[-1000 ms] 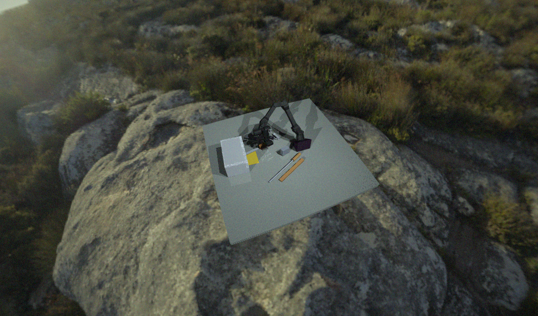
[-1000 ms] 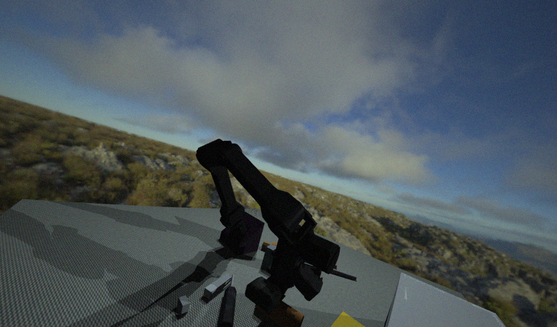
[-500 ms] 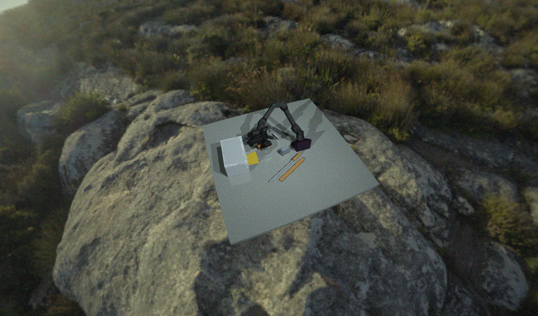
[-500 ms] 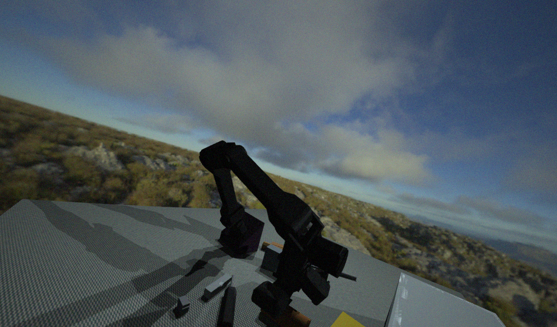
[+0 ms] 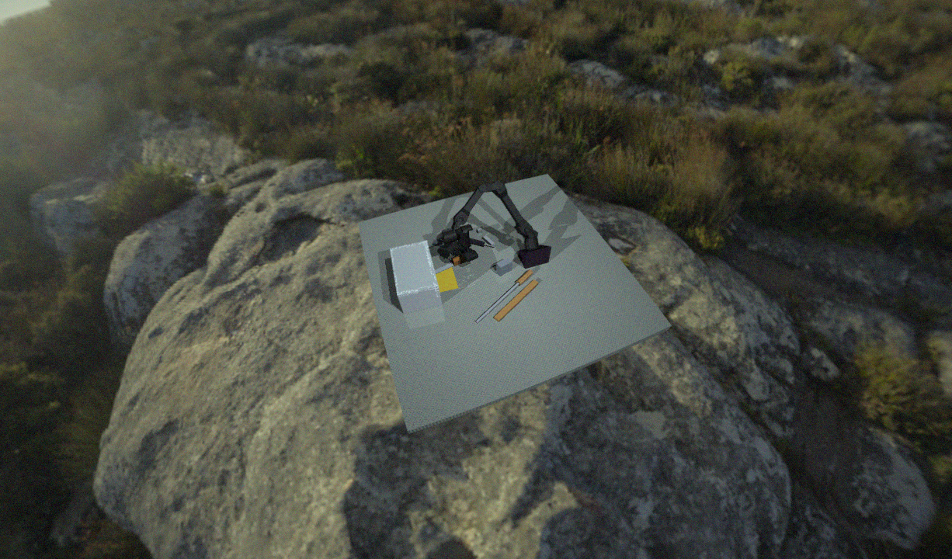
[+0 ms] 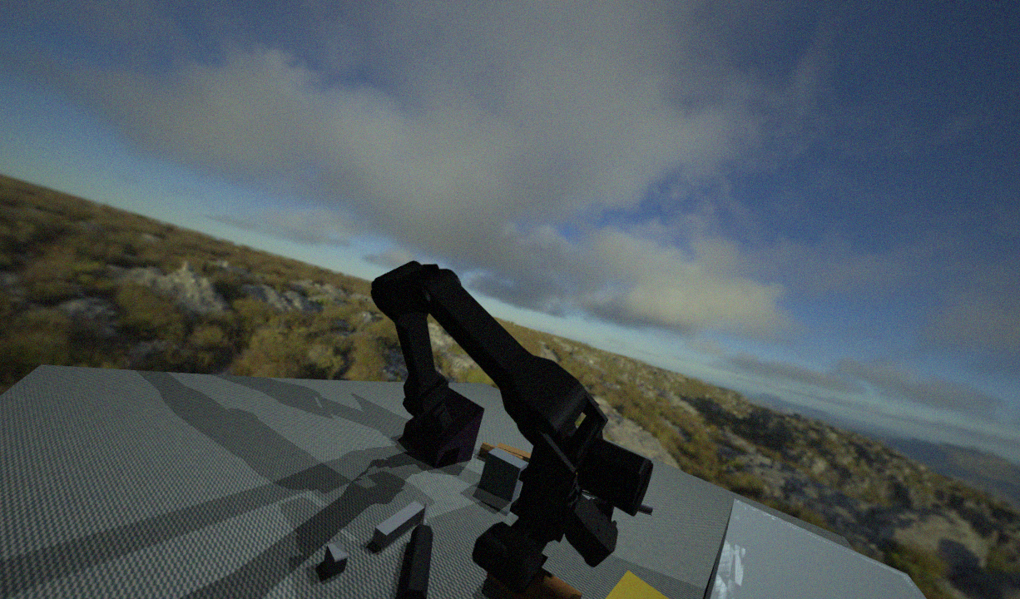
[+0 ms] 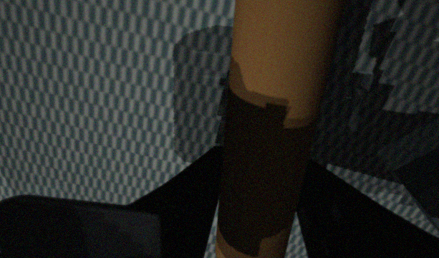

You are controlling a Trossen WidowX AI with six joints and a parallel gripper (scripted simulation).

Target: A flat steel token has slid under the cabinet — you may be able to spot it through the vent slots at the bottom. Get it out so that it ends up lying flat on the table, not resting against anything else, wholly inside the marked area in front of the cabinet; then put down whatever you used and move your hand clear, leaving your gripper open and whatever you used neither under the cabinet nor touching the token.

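Now: the grey bar 17 cm behind my gripper tip and 6 cm to the right of it. The rest, counted from my gripper tip: grey block 15 cm behind, 16 cm to the left, 2 cm above; small grey cube 15 cm behind, 16 cm to the right; wooden stick 12 cm behind, 35 cm to the left.
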